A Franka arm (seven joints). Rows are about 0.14 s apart.
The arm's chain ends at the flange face. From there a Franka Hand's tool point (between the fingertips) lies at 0.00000 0.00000 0.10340 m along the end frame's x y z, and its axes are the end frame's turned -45 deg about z.
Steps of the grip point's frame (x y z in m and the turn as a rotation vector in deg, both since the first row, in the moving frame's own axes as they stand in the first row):
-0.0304, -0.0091, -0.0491, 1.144, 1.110, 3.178
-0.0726, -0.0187, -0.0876, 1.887, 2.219, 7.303
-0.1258, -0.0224, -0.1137, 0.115, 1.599, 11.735
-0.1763, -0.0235, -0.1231, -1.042, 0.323, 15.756
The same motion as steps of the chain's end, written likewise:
-0.0280, 0.0179, -0.0491, 1.594, -0.024, 3.178
-0.0653, 0.0433, -0.0875, 2.903, 0.235, 7.303
-0.1069, 0.0751, -0.1137, 1.212, 1.049, 11.735
-0.1429, 0.1069, -0.1231, -0.508, 0.965, 15.756

